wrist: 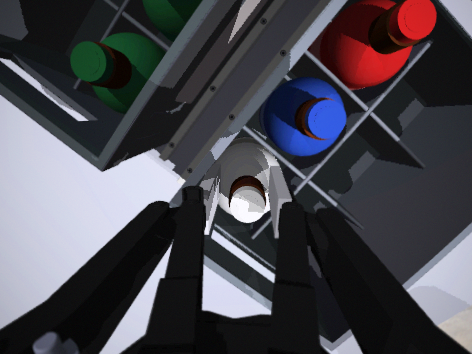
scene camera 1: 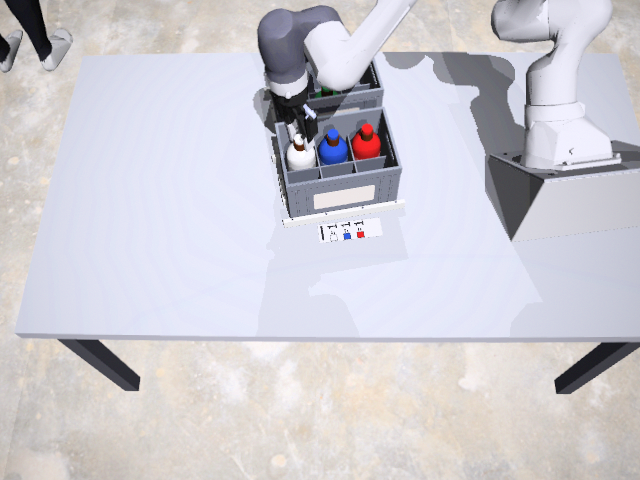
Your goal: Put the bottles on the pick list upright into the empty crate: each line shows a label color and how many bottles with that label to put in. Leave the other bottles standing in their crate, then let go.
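Note:
The pick list [scene camera 1: 372, 227] lies in front of the front crate [scene camera 1: 299, 198] [wrist: 442, 252] and shows white, blue and red, one each. In that crate's back row stand a white bottle [scene camera 1: 300, 156] [wrist: 242, 160], a blue bottle [scene camera 1: 333, 150] [wrist: 282, 117] and a red bottle [scene camera 1: 366, 145] [wrist: 362, 57], all upright in separate compartments. My gripper [scene camera 1: 301, 137] [wrist: 244, 179] is open, its fingers on either side of the white bottle's neck and cap, with small gaps in the wrist view.
The other crate [scene camera 1: 357, 98] [wrist: 103, 162] stands directly behind, with green bottles [scene camera 1: 326, 93] [wrist: 135, 65] in it; my arm hides part of it. White rails [scene camera 1: 346, 212] run along the front crate's front and left side. A second robot arm [scene camera 1: 553, 87] stands at the right.

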